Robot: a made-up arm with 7 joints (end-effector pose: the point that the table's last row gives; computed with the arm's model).
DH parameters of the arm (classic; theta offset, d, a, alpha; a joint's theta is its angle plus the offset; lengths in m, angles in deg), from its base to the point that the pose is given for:
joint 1: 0 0.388 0 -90
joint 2: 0 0 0 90
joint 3: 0 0.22 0.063 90
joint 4: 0 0 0.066 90
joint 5: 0 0.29 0 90
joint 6: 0 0 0.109 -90
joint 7: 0 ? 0 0
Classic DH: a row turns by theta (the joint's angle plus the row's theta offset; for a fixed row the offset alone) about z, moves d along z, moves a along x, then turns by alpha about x.
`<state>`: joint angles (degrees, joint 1 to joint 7).
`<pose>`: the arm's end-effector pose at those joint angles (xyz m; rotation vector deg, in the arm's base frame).
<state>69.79 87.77 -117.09 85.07 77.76 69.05 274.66</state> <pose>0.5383 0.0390 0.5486 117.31 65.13 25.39</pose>
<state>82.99 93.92 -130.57 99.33 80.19 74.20 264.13</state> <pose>0.4728 0.2976 0.6001 80.14 93.84 27.30</pose>
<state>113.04 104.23 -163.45 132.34 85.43 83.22 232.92</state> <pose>-0.0353 0.6300 0.5289 -22.18 96.31 13.55</pose>
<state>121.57 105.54 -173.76 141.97 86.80 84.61 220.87</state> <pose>-0.1951 0.6166 0.4779 -45.73 78.72 5.47</pose>
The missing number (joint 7, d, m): 0.139
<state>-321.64 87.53 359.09 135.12 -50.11 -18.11 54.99</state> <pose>0.4163 0.4686 0.1892 -124.95 -45.99 -64.29</pose>
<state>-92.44 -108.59 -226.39 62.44 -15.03 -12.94 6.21</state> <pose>0.3481 0.0643 -0.0373 83.85 94.09 4.11</pose>
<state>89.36 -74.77 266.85 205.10 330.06 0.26 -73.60</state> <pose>-0.2662 -0.5012 0.5962 46.32 -62.12 45.63</pose>
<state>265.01 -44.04 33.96 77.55 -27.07 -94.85 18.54</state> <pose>0.2075 0.0968 0.7785 13.86 70.66 116.80</pose>
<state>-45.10 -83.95 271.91 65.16 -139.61 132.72 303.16</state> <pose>-0.4920 -0.0742 0.3179 -101.25 79.76 72.64</pose>
